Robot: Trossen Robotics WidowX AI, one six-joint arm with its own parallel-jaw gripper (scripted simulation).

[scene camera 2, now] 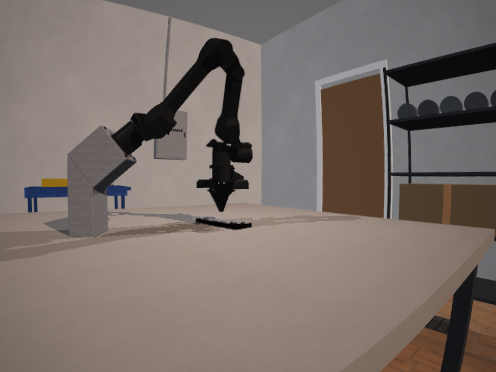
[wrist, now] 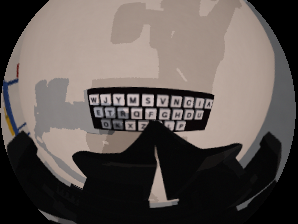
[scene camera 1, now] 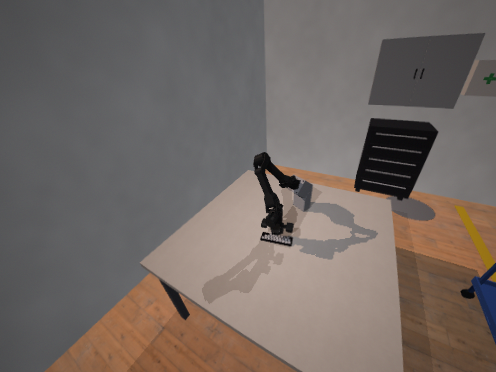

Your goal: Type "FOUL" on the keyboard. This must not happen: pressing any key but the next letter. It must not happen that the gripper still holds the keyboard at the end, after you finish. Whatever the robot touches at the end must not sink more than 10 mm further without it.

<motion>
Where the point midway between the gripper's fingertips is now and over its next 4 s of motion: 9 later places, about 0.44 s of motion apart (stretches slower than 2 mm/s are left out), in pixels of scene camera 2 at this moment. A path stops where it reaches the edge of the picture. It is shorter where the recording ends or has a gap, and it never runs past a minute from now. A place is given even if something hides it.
The gripper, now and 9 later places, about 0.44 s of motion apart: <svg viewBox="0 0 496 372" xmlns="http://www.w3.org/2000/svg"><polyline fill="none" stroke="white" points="221,211 232,213 235,213 223,213 215,211 207,210 219,211 221,214 221,219 221,219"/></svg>
</motion>
